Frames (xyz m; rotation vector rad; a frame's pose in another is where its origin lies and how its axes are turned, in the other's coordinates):
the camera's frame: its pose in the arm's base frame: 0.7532 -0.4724 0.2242 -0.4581 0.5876 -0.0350
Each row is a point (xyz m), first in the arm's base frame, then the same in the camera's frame.
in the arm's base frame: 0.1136 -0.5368 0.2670
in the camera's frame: -0.5461 -0.0144 -0.3416
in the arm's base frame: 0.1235 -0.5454 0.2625
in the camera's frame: -0.5340 -0.0211 -0.3430
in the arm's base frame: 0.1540 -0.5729 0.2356
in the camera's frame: -0.4900 -0.0373 -0.3574
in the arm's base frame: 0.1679 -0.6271 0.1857
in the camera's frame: -0.4434 -0.0661 -0.4086
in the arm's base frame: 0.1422 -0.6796 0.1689
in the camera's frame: -0.4476 -0.1037 -0.4563
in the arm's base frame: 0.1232 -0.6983 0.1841
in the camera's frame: -0.4685 -0.1252 -0.4630
